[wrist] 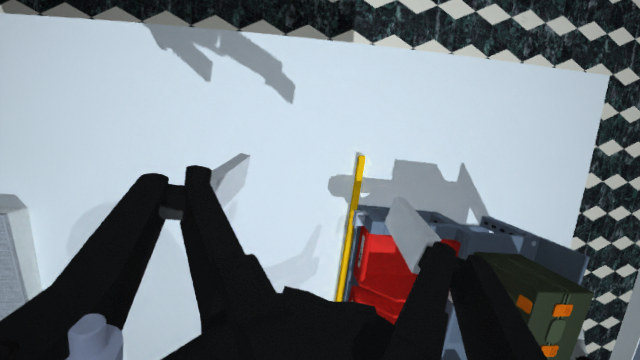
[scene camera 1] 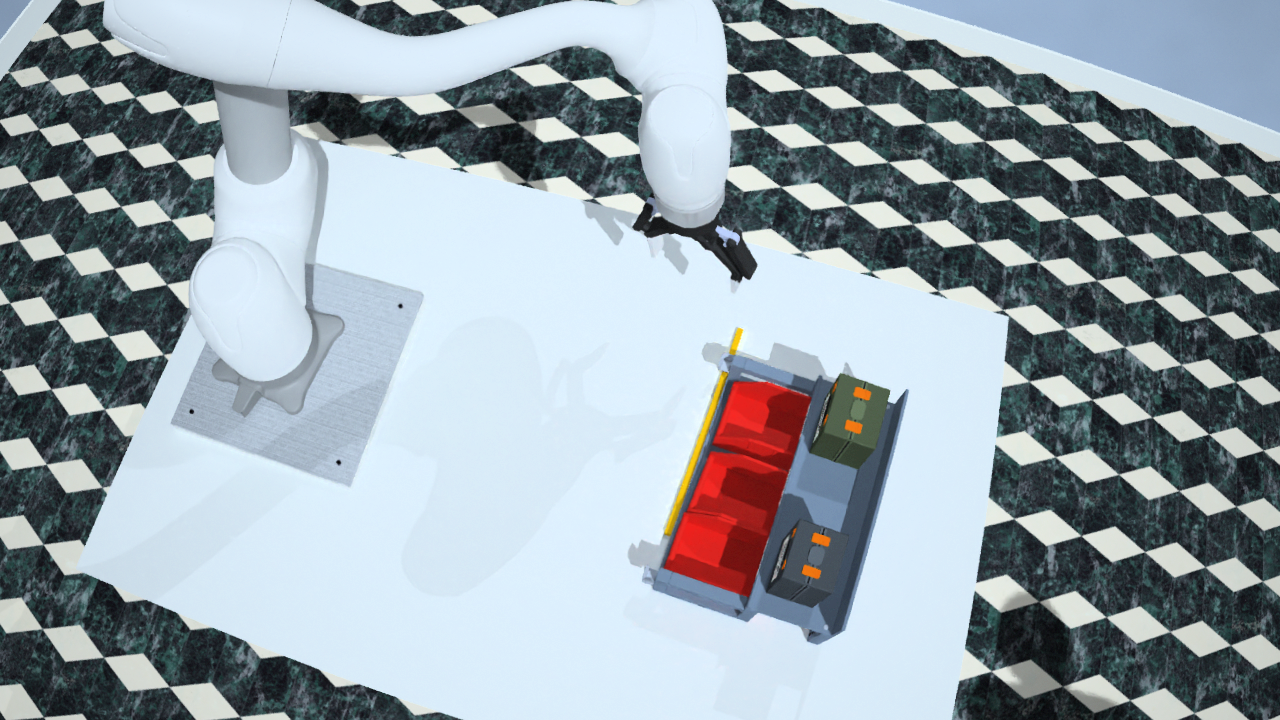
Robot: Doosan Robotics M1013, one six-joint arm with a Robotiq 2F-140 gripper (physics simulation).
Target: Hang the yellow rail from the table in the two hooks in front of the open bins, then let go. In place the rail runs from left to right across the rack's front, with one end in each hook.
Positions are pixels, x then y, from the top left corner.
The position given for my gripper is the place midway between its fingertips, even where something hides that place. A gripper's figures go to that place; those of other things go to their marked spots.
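My gripper (wrist: 320, 190), 20 cm from the lens. Yellow rail (wrist: 361, 159), 40 cm from the lens.
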